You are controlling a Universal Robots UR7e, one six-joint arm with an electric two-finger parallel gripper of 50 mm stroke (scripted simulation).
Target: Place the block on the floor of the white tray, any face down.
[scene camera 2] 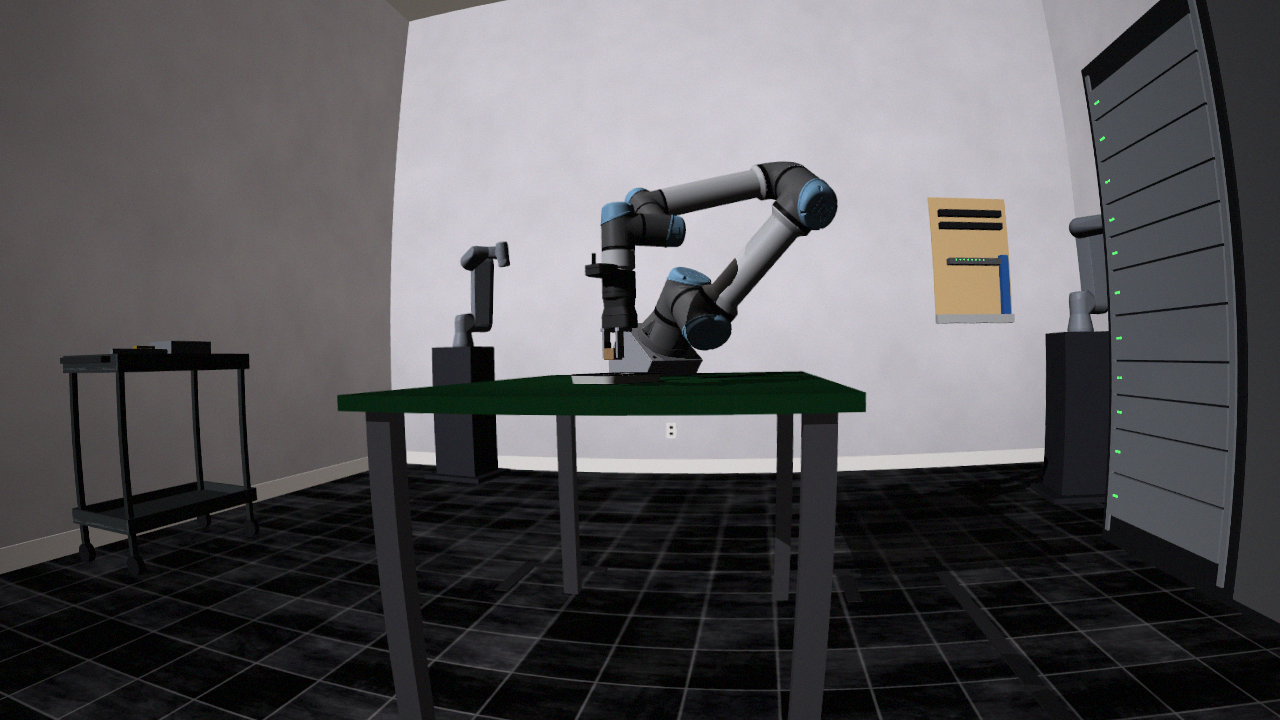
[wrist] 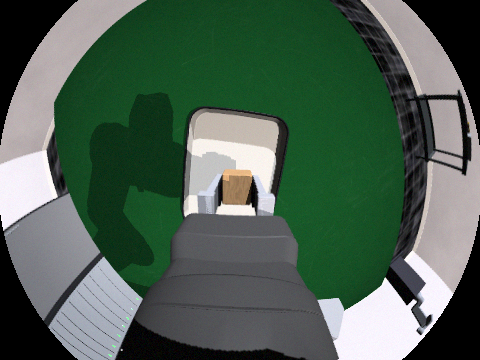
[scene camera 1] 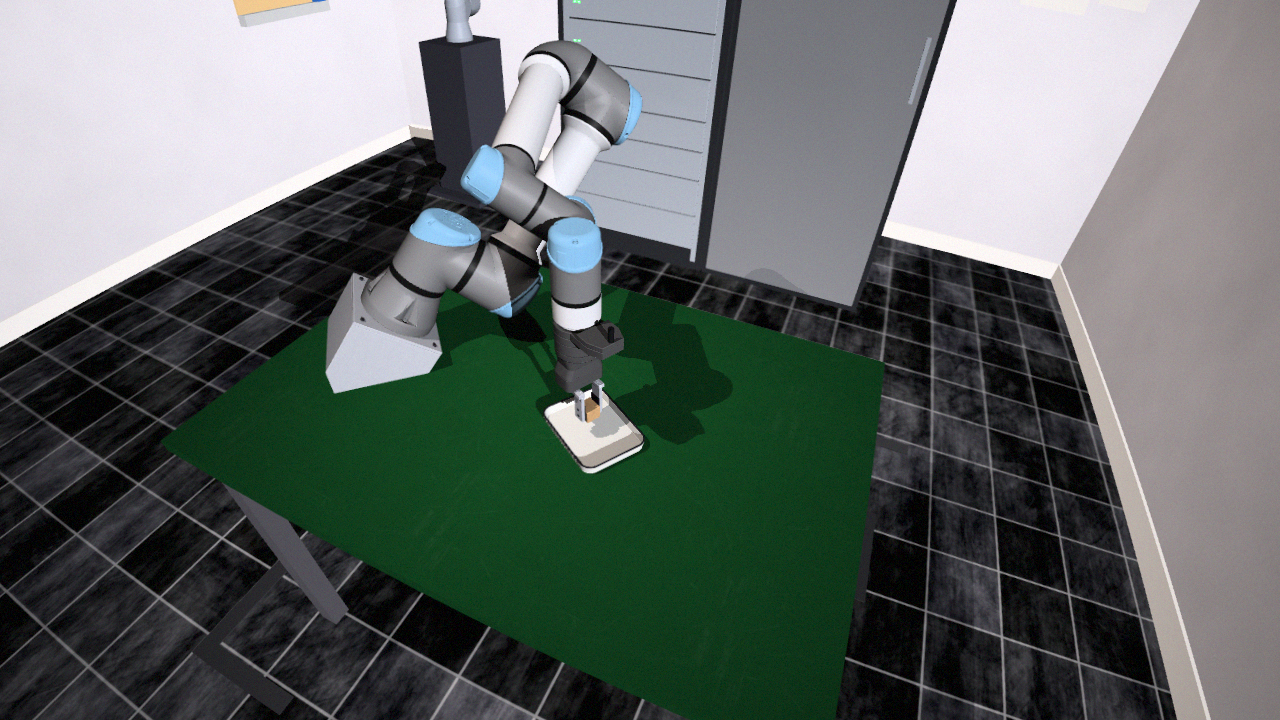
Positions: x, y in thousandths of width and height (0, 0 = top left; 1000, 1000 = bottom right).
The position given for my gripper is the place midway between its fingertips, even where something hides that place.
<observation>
In view: my gripper (scene camera 1: 460, 574), a block (wrist: 493, 512) and a white tray (scene camera 1: 479, 606).
The white tray also shows in the wrist view (wrist: 453, 385). My gripper shows as well in scene camera 2 (scene camera 2: 479, 498) and in the wrist view (wrist: 495, 512).
</observation>
